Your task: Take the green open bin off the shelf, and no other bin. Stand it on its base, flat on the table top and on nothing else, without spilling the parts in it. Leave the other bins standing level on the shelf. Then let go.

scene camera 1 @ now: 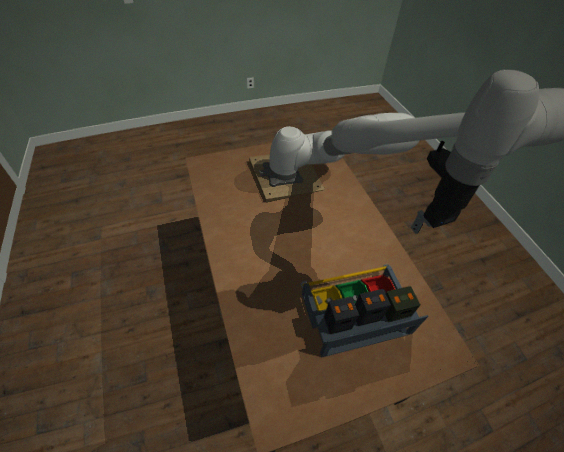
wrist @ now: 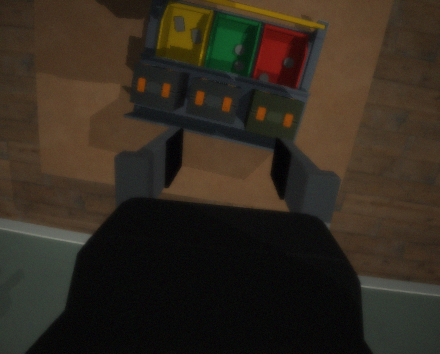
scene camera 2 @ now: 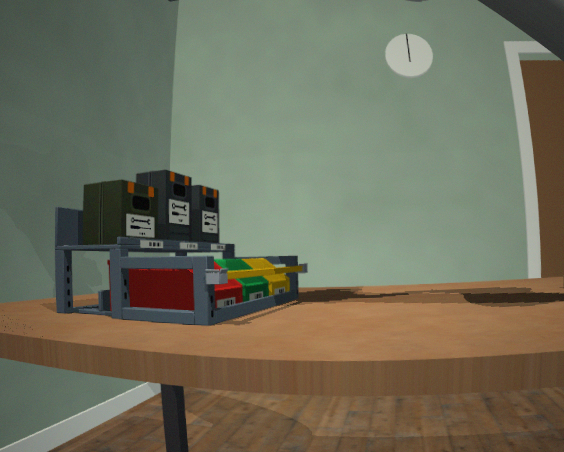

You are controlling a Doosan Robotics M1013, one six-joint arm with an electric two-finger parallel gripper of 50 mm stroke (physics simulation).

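Places are measured from the arm's base along level axes (x down, y ahead, z right), in metres.
Pixels of known places: gripper, fingertip midpoint: (scene camera 1: 423,227) (wrist: 227,152); arm's base, origin of the base link: (scene camera 1: 282,173).
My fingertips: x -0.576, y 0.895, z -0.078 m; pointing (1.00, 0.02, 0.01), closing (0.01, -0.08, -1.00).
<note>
For each thing: its top centre in the pictures, then the offset to it from my fingertips. Level surfaces: height alone.
- green open bin, middle of its top: (scene camera 2: 209,259) (wrist: 230,54) (scene camera 1: 357,295) dx +0.516, dy -0.088, dz +0.025 m
- yellow bin, middle of its top: (scene camera 2: 237,258) (wrist: 181,42) (scene camera 1: 329,301) dx +0.516, dy -0.095, dz +0.136 m
- red bin, middle of its top: (scene camera 2: 173,259) (wrist: 279,66) (scene camera 1: 383,289) dx +0.516, dy -0.082, dz -0.087 m
- yellow bar, middle of its top: (scene camera 2: 267,268) (wrist: 241,6) (scene camera 1: 347,275) dx +0.532, dy -0.191, dz +0.019 m
- olive case, middle of its top: (scene camera 2: 121,184) (wrist: 274,117) (scene camera 1: 403,297) dx +0.398, dy +0.017, dz -0.083 m
- table top, its level: dx +0.597 m
The green open bin (scene camera 1: 351,289) (scene camera 2: 255,287) (wrist: 232,42) stands in the lower front row of the blue-grey shelf (scene camera 1: 367,342) (scene camera 2: 202,292) (wrist: 316,57), between the yellow bin (scene camera 1: 325,298) (scene camera 2: 278,284) (wrist: 182,45) and the red bin (scene camera 1: 378,284) (scene camera 2: 162,289) (wrist: 281,45). Small round parts lie in the green bin in the wrist view. My gripper (scene camera 1: 419,223) (wrist: 227,152) is open and empty, high above and apart from the bins. In the wrist view the green bin lies beyond the fingertips. The gripper does not show in scene camera 2.
A yellow bar (scene camera 1: 350,276) (scene camera 2: 295,269) (wrist: 280,16) runs across the shelf's front above the bin fronts. Two dark cases (scene camera 1: 343,316) (scene camera 1: 374,306) and an olive case (scene camera 1: 403,303) (scene camera 2: 120,210) (wrist: 275,112) stand on the upper deck behind. The shelf stands on the table top (scene camera 1: 360,235) (scene camera 2: 375,330).
</note>
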